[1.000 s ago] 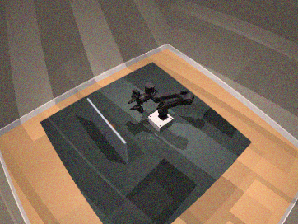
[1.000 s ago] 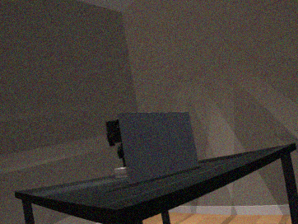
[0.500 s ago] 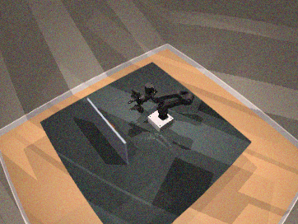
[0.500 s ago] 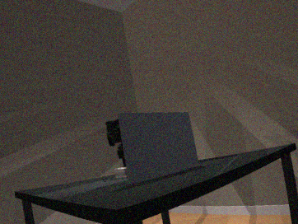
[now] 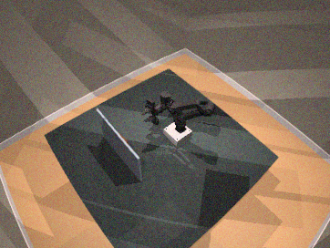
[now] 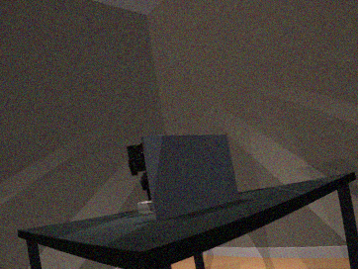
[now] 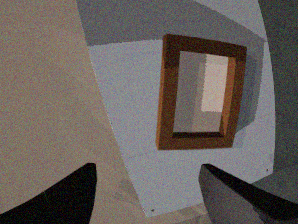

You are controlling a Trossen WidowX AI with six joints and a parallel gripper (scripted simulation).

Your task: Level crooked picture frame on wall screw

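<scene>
My gripper tip is now 200 mm short of the brown wooden picture frame, 30 mm to the right of it and 90 mm above it. From my gripper tip the other things lie so: wall panel 210 mm ahead, 20 mm to the left, 100 mm below.
</scene>
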